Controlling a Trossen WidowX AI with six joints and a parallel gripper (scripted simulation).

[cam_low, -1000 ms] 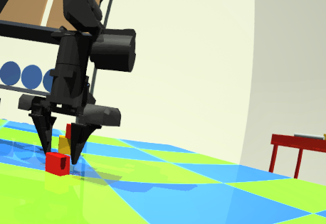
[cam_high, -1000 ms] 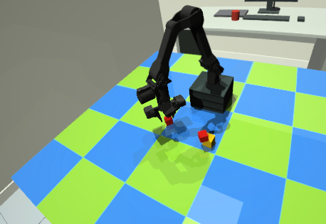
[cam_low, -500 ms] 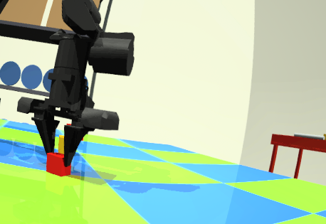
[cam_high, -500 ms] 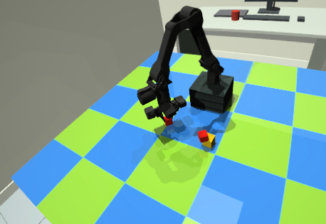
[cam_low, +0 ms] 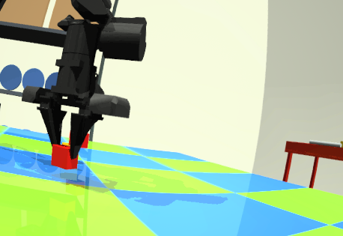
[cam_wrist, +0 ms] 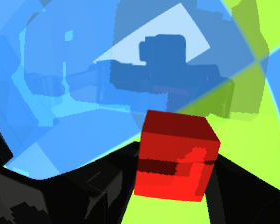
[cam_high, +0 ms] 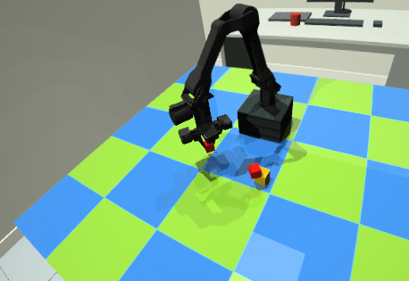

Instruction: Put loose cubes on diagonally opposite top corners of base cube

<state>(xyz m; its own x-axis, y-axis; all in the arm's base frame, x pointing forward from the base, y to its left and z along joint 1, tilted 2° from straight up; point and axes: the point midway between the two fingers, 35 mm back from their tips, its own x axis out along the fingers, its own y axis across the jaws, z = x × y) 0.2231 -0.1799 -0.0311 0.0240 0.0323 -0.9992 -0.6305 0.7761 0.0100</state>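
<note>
Now: the yellow base cube 8 cm ahead of my gripper tip, 21 cm to the left of it and 3 cm below it.
</note>
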